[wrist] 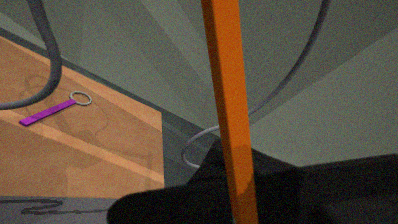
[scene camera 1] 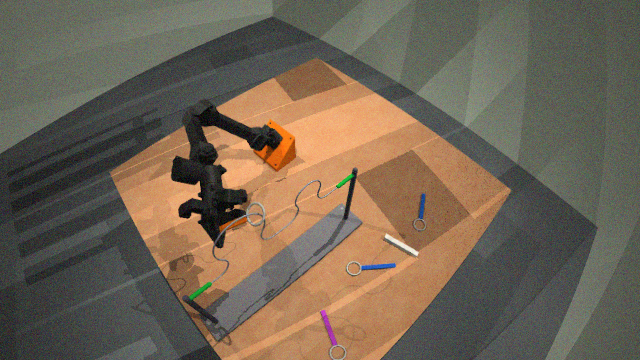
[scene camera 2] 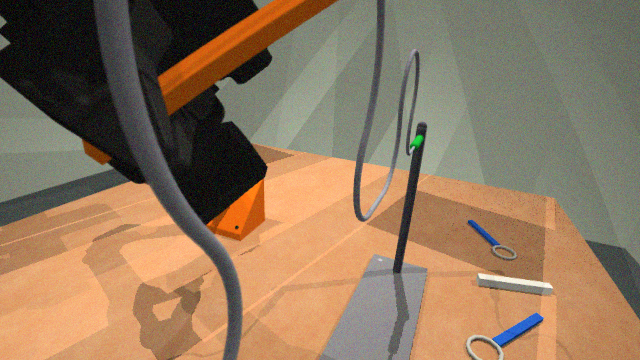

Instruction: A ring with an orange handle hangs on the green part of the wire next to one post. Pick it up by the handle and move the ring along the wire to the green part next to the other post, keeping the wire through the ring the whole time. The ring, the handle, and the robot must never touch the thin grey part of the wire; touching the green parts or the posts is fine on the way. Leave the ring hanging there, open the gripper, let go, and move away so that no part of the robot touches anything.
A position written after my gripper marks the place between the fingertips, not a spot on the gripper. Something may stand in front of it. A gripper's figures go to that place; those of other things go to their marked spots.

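A white bar [scene camera 2: 500, 282] is 66 cm from the lens. My gripper [scene camera 2: 164, 169] is 9 cm from the lens, so my gripper is nearer to the lens than the white bar.
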